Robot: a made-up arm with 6 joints.
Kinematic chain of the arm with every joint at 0, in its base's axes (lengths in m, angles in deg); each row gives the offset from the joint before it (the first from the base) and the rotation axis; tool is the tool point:
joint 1: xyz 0 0 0.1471 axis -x
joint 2: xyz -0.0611 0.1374 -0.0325 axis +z
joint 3: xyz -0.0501 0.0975 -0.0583 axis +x
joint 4: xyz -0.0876 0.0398 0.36 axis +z
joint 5: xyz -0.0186 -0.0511 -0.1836 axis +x
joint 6: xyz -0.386 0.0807 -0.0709 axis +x
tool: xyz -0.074 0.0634 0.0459
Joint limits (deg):
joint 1: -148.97..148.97
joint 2: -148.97..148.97
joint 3: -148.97..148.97
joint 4: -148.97..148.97
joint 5: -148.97..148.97
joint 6: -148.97..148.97
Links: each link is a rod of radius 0.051 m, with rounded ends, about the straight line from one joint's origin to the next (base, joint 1, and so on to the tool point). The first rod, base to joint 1, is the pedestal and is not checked.
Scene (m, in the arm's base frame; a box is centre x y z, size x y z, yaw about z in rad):
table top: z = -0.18
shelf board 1: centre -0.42 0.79 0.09 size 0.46 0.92 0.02 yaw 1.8
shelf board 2: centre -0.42 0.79 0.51 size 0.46 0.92 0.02 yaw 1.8
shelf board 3: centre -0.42 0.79 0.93 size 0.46 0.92 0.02 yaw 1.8
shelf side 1: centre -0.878 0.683 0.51 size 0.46 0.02 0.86 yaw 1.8
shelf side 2: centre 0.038 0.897 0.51 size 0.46 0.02 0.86 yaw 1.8
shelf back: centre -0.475 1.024 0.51 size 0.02 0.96 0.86 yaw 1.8
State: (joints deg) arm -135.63 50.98 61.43 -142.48 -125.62 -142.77
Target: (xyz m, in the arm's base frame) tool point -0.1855 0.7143 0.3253
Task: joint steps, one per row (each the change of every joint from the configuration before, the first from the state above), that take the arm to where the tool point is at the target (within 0.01 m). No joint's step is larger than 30 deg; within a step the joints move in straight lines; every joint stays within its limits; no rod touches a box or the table.
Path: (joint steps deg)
1: 26.85 4.48 4.35 0.17 11.75 3.14
2: 26.86 4.48 4.35 0.16 11.74 3.14
3: 26.85 4.48 4.36 0.17 11.75 3.14
4: 26.85 4.48 4.35 0.17 11.75 3.14
5: 26.85 4.48 4.35 0.16 11.75 3.14
6: 26.86 4.48 4.35 0.17 11.74 3.14
7: -11.59 -12.62 -25.75 -1.84 -11.50 -1.75
8: -11.58 -12.62 -25.75 -1.84 -11.50 -1.75
9: -11.59 -12.62 -25.75 -1.84 -11.50 -1.76
10: -11.58 -12.62 -25.75 -1.85 -11.50 -1.75

